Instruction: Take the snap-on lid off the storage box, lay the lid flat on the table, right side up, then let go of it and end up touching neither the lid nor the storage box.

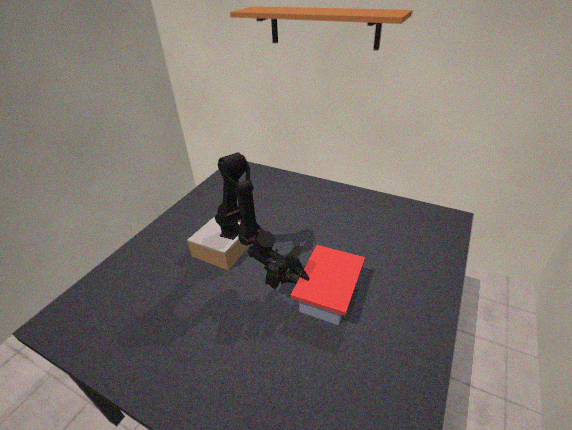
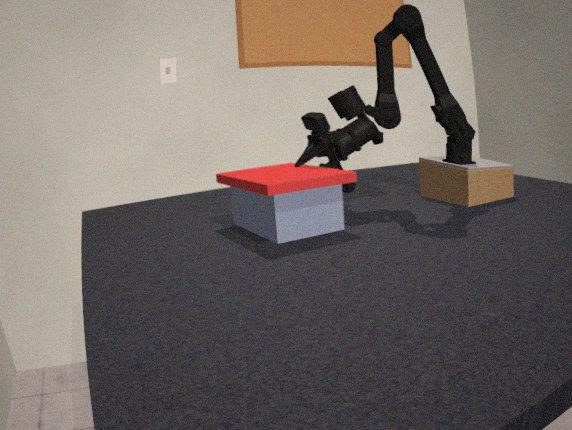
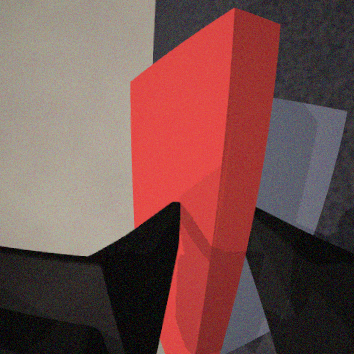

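The red lid [image 1: 332, 277] [image 2: 285, 175] [image 3: 185, 135] sits flat and level on top of the blue-grey storage box [image 1: 320, 312] [image 2: 310, 215] [image 3: 290, 155], its rim overhanging the walls. The box stands upright on the dark table [image 1: 240, 380] [image 2: 300, 325]. My gripper [image 1: 301, 280] [image 2: 322, 175] [image 3: 208, 210] is shut on the lid's near edge, on the side toward the arm's base. One fingertip lies on the lid's top face; the other is below the rim, between the overhang and the box wall, and its tip is partly hidden.
The arm's base stands on a wooden block [image 1: 207, 253] [image 2: 444, 186] with a light top, behind the gripper. A wooden shelf [image 1: 320, 15] is on the wall, high above the table. A brown board [image 2: 320, 35] also shows on the wall.
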